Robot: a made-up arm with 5 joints.
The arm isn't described. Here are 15 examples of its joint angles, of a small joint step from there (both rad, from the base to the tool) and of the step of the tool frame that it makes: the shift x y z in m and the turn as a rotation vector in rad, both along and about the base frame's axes.
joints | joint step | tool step
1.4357 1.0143 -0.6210 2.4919 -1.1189 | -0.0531 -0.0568 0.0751 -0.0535 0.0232 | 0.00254 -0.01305 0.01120 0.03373 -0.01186 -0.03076
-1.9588 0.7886 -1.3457 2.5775 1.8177 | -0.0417 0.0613 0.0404 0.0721 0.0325 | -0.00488 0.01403 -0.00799 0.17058 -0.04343 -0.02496
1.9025 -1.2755 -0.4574 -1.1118 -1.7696 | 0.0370 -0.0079 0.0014 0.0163 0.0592 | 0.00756 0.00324 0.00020 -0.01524 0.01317 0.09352
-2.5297 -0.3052 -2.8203 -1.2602 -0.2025 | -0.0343 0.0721 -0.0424 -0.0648 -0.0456 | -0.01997 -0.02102 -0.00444 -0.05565 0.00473 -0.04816
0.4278 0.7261 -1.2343 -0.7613 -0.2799 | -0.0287 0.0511 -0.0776 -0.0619 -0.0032 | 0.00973 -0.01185 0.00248 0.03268 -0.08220 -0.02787
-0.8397 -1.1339 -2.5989 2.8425 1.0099 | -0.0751 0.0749 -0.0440 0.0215 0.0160 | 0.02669 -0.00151 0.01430 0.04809 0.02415 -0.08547
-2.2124 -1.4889 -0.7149 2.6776 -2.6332 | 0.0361 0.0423 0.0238 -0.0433 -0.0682 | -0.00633 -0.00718 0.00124 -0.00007 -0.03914 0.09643
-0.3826 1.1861 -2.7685 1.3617 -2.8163 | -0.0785 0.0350 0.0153 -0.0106 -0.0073 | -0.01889 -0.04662 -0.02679 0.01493 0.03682 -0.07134
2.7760 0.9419 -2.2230 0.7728 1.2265 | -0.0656 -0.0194 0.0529 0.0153 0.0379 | 0.01969 0.03285 -0.00760 -0.03519 -0.03815 -0.09914
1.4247 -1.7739 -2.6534 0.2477 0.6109 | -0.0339 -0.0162 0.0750 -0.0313 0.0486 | -0.02310 0.00373 0.01206 -0.03387 -0.03651 -0.00863
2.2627 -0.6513 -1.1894 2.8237 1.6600 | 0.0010 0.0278 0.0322 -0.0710 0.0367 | -0.01052 0.01103 -0.00923 0.02789 -0.01640 -0.01952
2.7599 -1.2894 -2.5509 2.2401 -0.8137 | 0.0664 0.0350 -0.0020 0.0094 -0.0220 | -0.00895 0.02615 0.01067 0.00620 -0.04737 0.06621
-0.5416 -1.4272 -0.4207 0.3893 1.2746 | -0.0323 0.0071 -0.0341 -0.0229 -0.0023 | -0.00508 0.00261 0.01240 -0.02836 -0.04113 -0.03209
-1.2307 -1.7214 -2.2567 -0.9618 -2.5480 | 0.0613 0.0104 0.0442 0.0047 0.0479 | -0.03469 -0.00954 0.01673 0.03825 0.06527 0.05185
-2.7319 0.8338 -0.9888 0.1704 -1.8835 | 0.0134 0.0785 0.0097 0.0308 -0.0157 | 0.02216 0.00245 -0.04355 0.04706 -0.10931 0.02905
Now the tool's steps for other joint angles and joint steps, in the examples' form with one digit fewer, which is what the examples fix.
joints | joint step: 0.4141 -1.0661 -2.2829 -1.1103 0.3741 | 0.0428 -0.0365 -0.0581 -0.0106 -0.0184
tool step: -0.0070 -0.0248 -0.0304 0.0607 -0.0878 0.0391
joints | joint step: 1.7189 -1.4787 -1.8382 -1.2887 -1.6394 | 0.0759 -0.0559 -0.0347 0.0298 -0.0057
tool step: 0.0395 -0.0061 -0.0312 0.0587 0.0168 0.0754
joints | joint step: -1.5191 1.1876 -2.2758 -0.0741 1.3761 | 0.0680 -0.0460 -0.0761 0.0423 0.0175
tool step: 0.0423 0.0039 0.0492 -0.0781 -0.0231 0.0617
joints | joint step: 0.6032 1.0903 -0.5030 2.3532 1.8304 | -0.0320 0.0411 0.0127 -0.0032 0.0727
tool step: -0.0033 -0.0037 -0.0026 -0.0386 0.0351 0.0396
